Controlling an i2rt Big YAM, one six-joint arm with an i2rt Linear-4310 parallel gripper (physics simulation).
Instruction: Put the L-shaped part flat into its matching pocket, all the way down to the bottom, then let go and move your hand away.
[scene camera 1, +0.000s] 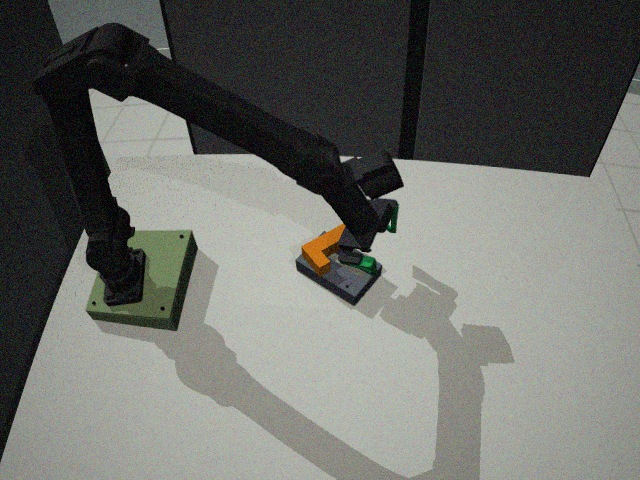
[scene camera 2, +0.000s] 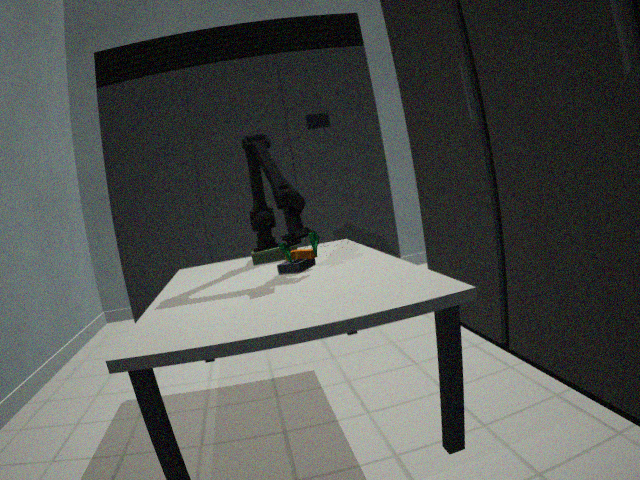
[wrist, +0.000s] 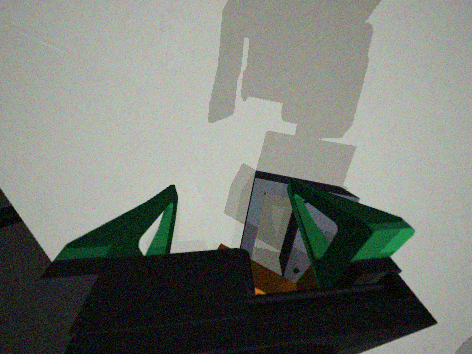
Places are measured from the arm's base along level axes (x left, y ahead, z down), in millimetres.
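Pixels of known places: gripper, fingertip midpoint: (scene camera 1: 384, 253) (scene camera 2: 303, 259) (wrist: 233, 186); arm's base, origin of the base link: (scene camera 1: 126, 279) (scene camera 2: 267, 249).
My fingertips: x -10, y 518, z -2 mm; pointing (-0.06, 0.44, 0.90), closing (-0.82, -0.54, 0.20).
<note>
For each thing: its middle in the pictures, then the offset to it from my fingertips. "pt": a spot on its surface instead. Level surfaces: height alone.
- orange L-shaped part, body centre: (wrist: 269, 281) (scene camera 1: 334, 248) (scene camera 2: 300, 254) dz -3, dx +24, dy -92 mm
- grey pocket block, body centre: (wrist: 283, 244) (scene camera 1: 338, 267) (scene camera 2: 296, 264) dz +30, dx +0, dy -87 mm
- pocket, surface spot: (wrist: 274, 216) pt dz +43, dx -6, dy -61 mm
- white table, its level: dz +48 mm
The orange L-shaped part (scene camera 1: 316, 255) (scene camera 2: 303, 253) (wrist: 272, 279) rests on top of the grey pocket block (scene camera 1: 355, 287) (scene camera 2: 292, 267) (wrist: 251, 214), toward its left and back side in the scene camera 1 view. It stands proud of the block's top face and is not down in the pocket. Part of the pocket (wrist: 274, 216) shows uncovered in the wrist view. My gripper (scene camera 1: 381, 240) (scene camera 2: 299, 246) (wrist: 233, 186) is open and empty, its green fingers wide apart. One finger hangs over the block's right part; the other is out beyond the block. The hand hides some of the part in the wrist view.
The block stands on a white table (scene camera 1: 268, 356) (scene camera 2: 320, 304). The arm's green base plate (scene camera 1: 164, 258) (scene camera 2: 266, 256) is to the left of the block in the scene camera 1 view. Dark panels (scene camera 1: 289, 77) stand behind the table's back edge.
</note>
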